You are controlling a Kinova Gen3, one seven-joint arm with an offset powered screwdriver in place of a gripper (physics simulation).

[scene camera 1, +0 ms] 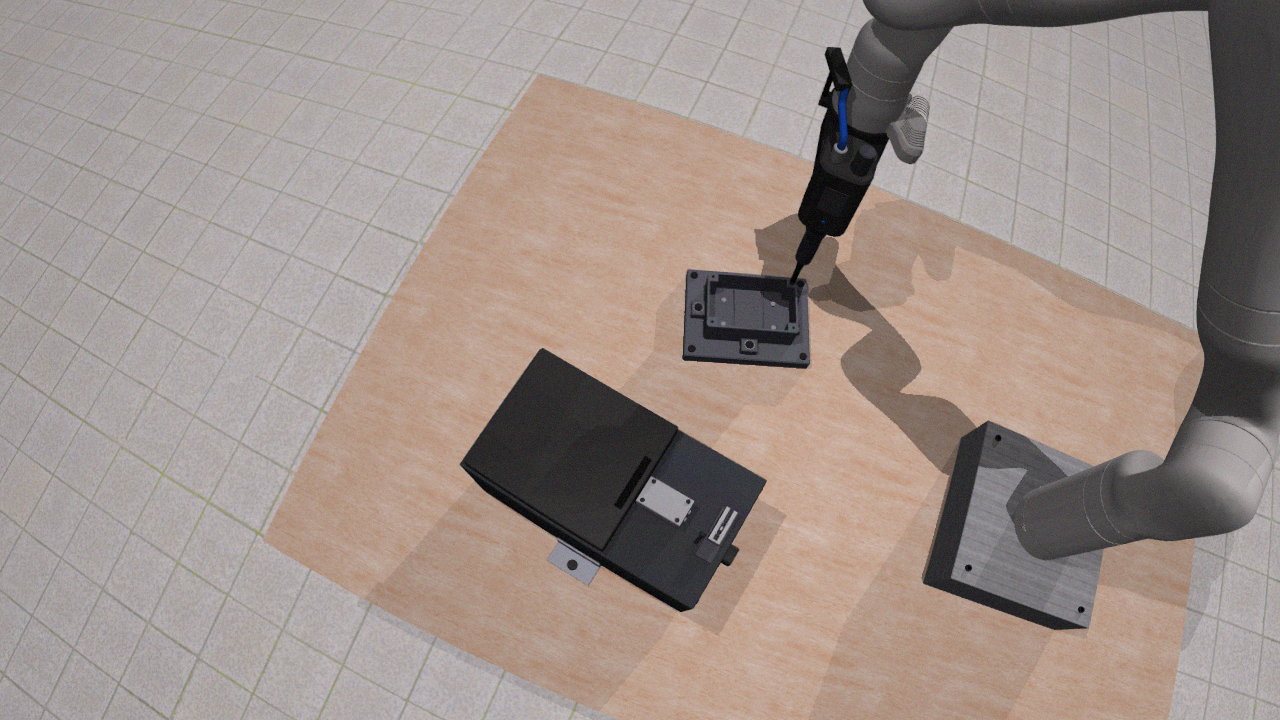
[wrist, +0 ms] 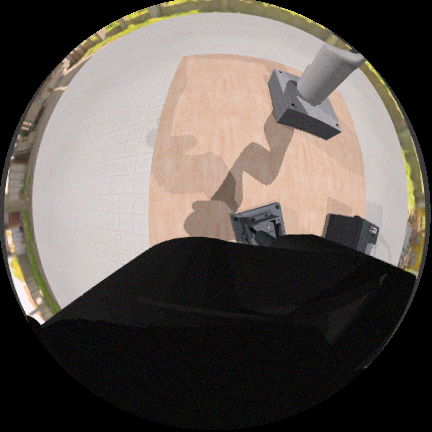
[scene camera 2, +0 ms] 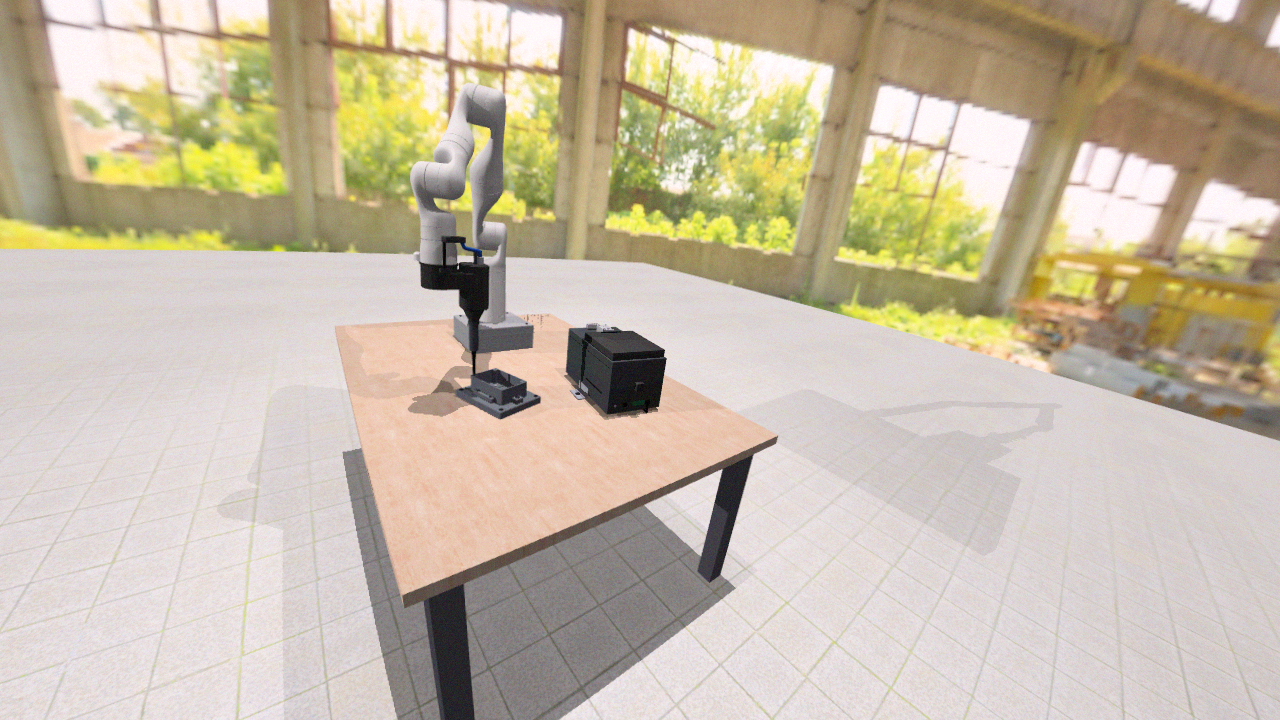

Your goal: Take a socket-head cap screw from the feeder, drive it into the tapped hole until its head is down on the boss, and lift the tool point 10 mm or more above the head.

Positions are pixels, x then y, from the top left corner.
Labels:
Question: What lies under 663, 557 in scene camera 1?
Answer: A black screw feeder.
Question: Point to a flat plate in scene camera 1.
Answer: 720, 351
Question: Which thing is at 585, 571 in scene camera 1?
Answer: A metal bracket.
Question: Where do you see a flat plate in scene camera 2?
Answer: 467, 394

